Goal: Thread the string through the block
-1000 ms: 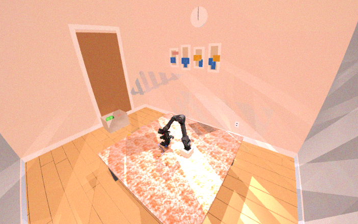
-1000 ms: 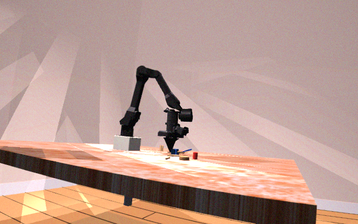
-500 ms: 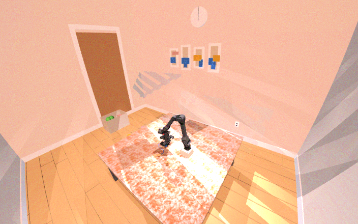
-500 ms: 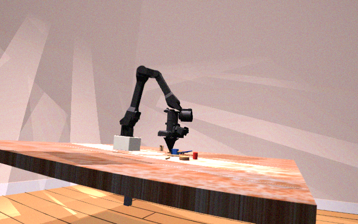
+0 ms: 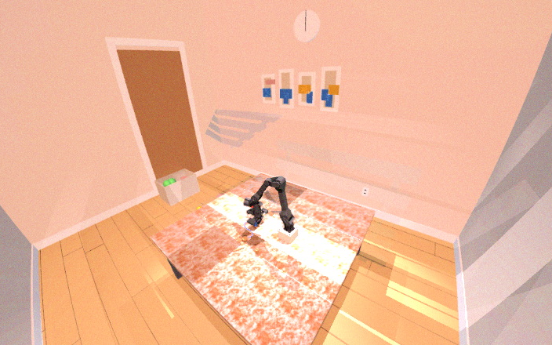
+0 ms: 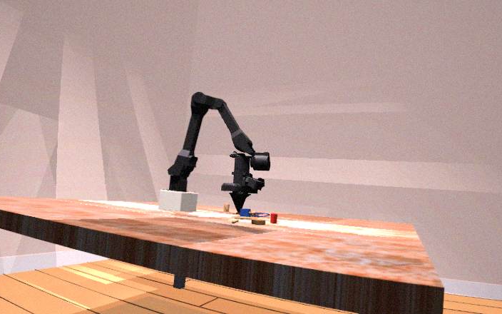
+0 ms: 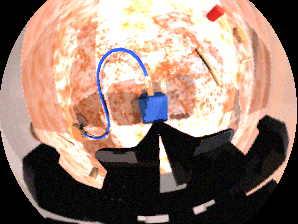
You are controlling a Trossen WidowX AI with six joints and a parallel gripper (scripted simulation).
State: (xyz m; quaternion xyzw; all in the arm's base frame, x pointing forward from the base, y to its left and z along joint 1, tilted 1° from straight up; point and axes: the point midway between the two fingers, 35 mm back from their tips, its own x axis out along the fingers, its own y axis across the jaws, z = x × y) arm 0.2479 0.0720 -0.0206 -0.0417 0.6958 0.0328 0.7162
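Now: the thin wooden stick 4 cm ahead of my gripper tip and 1 cm to the left of it. From my gripper tip the other things lie so: red cylinder 20 cm ahead, 11 cm to the right; round button 3 cm behind, 16 cm to the left, 1 cm below; tan block 19 cm behind, 18 cm to the left.
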